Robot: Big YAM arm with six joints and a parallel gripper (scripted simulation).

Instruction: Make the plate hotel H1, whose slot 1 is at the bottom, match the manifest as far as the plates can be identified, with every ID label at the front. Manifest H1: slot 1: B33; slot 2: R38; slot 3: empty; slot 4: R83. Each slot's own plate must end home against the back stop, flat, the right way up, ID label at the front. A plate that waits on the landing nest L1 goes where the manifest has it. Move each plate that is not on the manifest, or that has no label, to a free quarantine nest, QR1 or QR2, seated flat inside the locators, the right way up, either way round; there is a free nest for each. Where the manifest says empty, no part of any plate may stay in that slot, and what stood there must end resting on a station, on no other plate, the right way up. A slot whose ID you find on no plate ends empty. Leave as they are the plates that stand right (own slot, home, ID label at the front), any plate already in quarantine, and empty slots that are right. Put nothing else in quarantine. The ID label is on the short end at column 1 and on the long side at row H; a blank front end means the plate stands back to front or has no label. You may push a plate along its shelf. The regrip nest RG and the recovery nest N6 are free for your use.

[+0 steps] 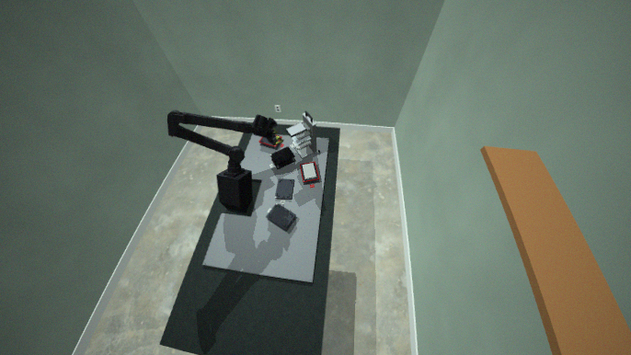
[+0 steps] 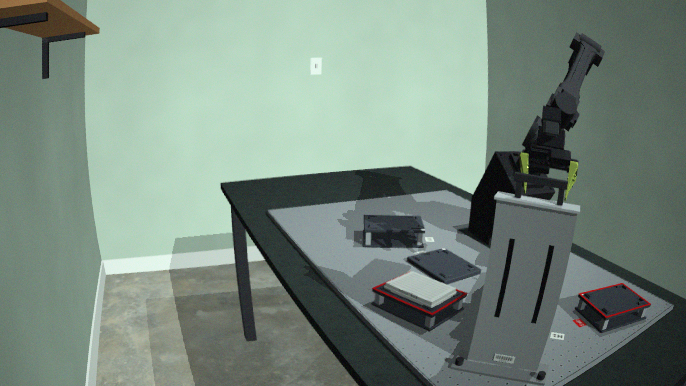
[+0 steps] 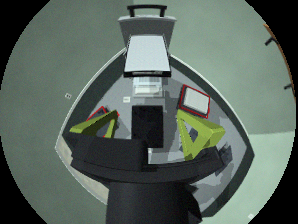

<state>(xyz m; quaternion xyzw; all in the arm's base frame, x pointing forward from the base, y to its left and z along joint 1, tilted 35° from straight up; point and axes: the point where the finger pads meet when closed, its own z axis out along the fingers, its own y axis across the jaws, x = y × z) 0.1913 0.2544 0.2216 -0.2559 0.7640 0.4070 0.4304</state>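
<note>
Now: the plate 120 mm to the left of my hand, 110 mm below it and 110 mm ahead of it. From my hand the other things lie so: N6 label: 360 mm to the right, 260 mm below, 120 mm ahead; then plate hotel H1: 180 mm to the left, 160 mm ahead, 110 mm below.
</note>
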